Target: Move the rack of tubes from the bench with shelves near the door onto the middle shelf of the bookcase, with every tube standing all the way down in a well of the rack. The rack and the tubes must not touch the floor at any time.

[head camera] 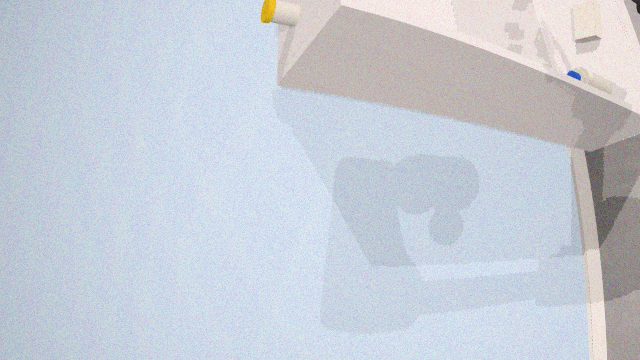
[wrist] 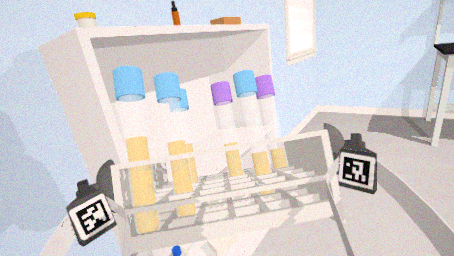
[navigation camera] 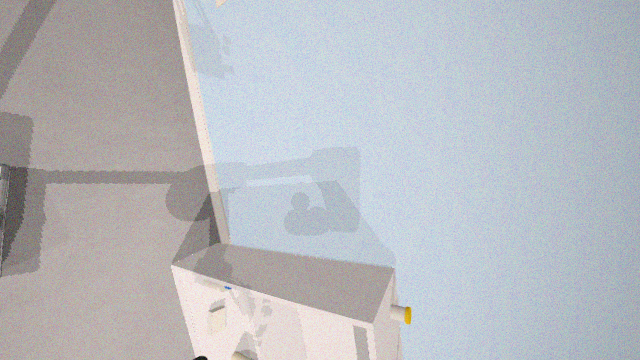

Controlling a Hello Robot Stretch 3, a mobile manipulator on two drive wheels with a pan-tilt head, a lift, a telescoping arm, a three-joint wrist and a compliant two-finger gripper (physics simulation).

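Frame: origin at the robot's base, x ahead, y left, z up, level; metres.
Seen in the pictures: gripper, fingertip midpoint: [wrist: 220,160].
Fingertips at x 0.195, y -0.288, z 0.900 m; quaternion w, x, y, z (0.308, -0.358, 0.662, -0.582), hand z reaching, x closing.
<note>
Pixels of each thing's top centre, then the offset from my fingertips to it. "spot": a spot on its surface instead. Level surfaces: height alone.
- clear rack, surface spot: [wrist: 310,145] spot: 0.053 m back, 0.042 m right, 0.011 m up
- yellow-lidded jar, surface spot: [head camera: 285,13] [wrist: 85,26] [navigation camera: 398,313] spot: 0.568 m ahead, 0.022 m right, 0.186 m up
- orange bottle, surface spot: [wrist: 175,16] spot: 0.586 m ahead, 0.293 m right, 0.204 m up
- brown box, surface spot: [wrist: 227,21] spot: 0.605 m ahead, 0.526 m right, 0.182 m up
- blue-capped bottle, surface spot: [head camera: 600,82] spot: 0.514 m ahead, 0.082 m right, 0.727 m down
- cream box, surface spot: [head camera: 586,22] [navigation camera: 217,319] spot: 0.570 m ahead, 0.294 m right, 0.760 m down
- black-topped table, surface height: 0.138 m down
My gripper [wrist: 220,160] is shut on the clear rack [wrist: 310,145], one finger at each end. Several tubes stand in it: blue-capped tubes, such as one at the left [wrist: 141,185], and purple-capped tubes, such as one near the middle [wrist: 233,161]. They look upright in the rack; the well bottoms are partly hidden. The white bookcase [head camera: 425,75] [navigation camera: 300,280] [wrist: 60,75] is behind the rack in the wrist view, its upper opening behind the caps. The rack hides much of the middle shelf there. The rack does not show in the head view.
A yellow-lidded jar [head camera: 285,13] [navigation camera: 400,313] [wrist: 86,20], an orange bottle [wrist: 175,16] and a brown box [wrist: 227,21] stand on top of the bookcase. Low inside are a blue-capped bottle [head camera: 600,82] and a cream box [head camera: 586,22] [navigation camera: 217,320]. A black-topped table [wrist: 445,48] is at right.
</note>
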